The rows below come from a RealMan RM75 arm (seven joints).
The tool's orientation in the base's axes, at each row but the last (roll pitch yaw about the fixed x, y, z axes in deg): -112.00, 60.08, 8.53; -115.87, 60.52, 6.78; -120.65, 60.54, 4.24; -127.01, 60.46, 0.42; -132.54, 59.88, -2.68; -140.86, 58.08, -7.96; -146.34, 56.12, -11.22; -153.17, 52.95, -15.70; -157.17, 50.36, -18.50; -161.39, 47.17, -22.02
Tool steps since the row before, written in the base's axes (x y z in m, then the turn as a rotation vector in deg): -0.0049, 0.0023, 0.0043, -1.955, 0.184, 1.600; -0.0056, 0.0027, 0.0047, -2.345, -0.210, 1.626; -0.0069, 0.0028, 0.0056, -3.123, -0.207, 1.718; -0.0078, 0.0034, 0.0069, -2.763, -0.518, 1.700; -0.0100, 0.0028, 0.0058, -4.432, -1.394, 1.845; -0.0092, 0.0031, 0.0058, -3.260, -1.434, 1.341; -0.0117, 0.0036, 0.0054, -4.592, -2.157, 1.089; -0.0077, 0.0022, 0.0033, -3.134, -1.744, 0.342; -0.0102, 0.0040, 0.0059, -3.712, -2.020, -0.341; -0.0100, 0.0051, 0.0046, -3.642, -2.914, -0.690
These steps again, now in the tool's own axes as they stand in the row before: -0.0060, 0.0005, 0.0034, -2.337, 0.615, 0.757; -0.0067, 0.0006, 0.0040, -2.574, 1.094, 0.606; -0.0082, 0.0009, 0.0044, -3.035, 1.605, 0.980; -0.0098, 0.0006, 0.0048, -2.843, 1.552, 0.547; -0.0101, 0.0027, 0.0057, -3.785, 3.179, 0.746; -0.0100, 0.0018, 0.0050, -2.740, 2.627, 0.263; -0.0113, 0.0029, 0.0066, -3.181, 4.048, 0.649; -0.0075, 0.0020, 0.0039, -1.806, 3.079, 0.488; -0.0115, 0.0013, 0.0045, -1.574, 3.796, 1.044; -0.0110, 0.0007, 0.0051, -1.047, 4.538, 0.734
